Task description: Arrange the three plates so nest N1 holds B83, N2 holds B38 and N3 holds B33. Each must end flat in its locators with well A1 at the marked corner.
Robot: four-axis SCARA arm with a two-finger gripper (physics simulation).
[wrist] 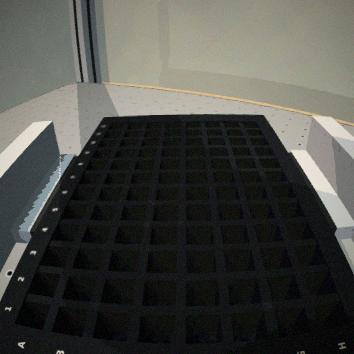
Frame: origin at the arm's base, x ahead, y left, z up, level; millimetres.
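Seen in the pictures: gripper, fingertip midpoint: (181, 138).
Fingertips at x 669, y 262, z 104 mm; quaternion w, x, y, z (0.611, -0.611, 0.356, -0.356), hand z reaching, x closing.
Offsets run from my fingertips to a thing's top centre. "*": to the spot under its first point. Level surfaces: height alone.
A black well plate {20 mm back, 11 mm right, 5 mm down} (179, 245) fills the middle and bottom of the wrist view. White numbers run up its left edge from 1 at the bottom, and the letters A, B, G and H show along its near edge, so well A1 is at the lower left. My gripper (181, 138) is shut on this plate, with a pale finger pad against each long side. No plate name such as B83, B38 or B33 is readable on it. The nests, their locators and marked corners, and the other two plates do not show in the wrist view.
A light grey perforated deck {91 mm down} (135, 102) shows beyond the plate and at its sides. An orange strip (200, 93) runs along the deck's far edge below a pale wall (240, 45). A grey vertical post {* 344 mm ahead, 423 mm left, 1 mm down} (86, 40) with dark grooves stands at the upper left.
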